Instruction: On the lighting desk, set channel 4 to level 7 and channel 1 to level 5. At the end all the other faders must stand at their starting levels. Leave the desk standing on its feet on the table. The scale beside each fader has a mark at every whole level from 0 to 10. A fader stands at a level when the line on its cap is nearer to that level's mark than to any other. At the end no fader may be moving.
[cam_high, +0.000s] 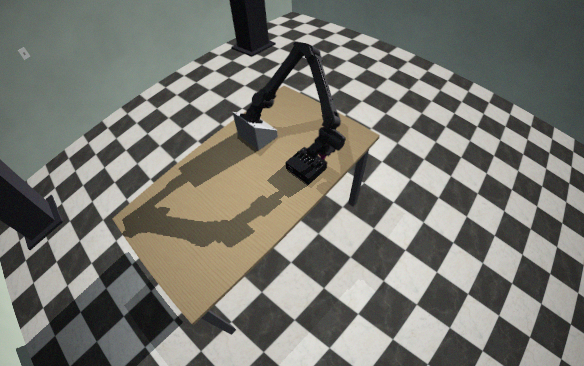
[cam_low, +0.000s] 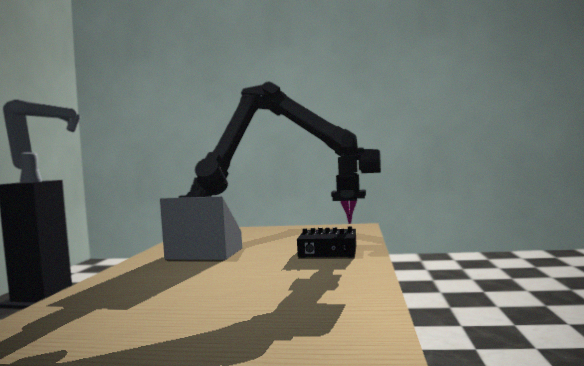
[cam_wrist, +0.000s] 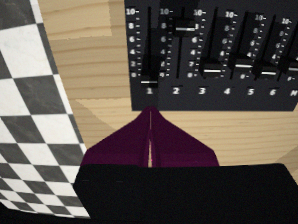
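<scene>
Right now my hand is 2 cm to the left of the channel 1 fader cap and 2 cm above it. Round my hand: channel 4 fader cap (7 cm behind, 4 cm to the right, 2 cm below); channel 2 fader cap (6 cm to the right, 2 cm below, 2 cm behind); channel 3 fader cap (4 cm behind, 3 cm to the right, 2 cm below).
</scene>
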